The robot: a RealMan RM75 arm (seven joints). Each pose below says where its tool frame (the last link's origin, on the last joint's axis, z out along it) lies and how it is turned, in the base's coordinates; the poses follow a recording.
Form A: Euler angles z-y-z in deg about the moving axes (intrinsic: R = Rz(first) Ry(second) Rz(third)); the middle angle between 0 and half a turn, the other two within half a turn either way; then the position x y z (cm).
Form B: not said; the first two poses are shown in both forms.
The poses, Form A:
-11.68 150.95 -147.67 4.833 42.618 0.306
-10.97 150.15 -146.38 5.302 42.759 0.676
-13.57 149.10 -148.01 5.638 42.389 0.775
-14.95 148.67 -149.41 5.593 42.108 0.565
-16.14 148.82 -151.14 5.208 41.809 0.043
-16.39 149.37 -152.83 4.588 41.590 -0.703
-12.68 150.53 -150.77 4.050 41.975 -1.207
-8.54 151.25 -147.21 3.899 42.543 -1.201
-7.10 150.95 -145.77 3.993 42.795 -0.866
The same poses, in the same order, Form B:
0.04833 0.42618 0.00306 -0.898 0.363 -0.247 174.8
0.05302 0.42759 0.00676 -0.895 0.367 -0.253 174.2
0.05638 0.42389 0.00775 -0.889 0.374 -0.263 175.1
0.05593 0.42108 0.00565 -0.888 0.373 -0.268 175.8
0.05208 0.41809 0.00043 -0.890 0.369 -0.267 176.6
0.04588 0.41590 -0.00703 -0.896 0.358 -0.263 177.2
0.04050 0.41975 -0.01207 -0.904 0.346 -0.252 175.8
0.03899 0.42543 -0.01201 -0.908 0.342 -0.243 174.0
0.03993 0.42795 -0.00866 -0.907 0.342 -0.244 173.3

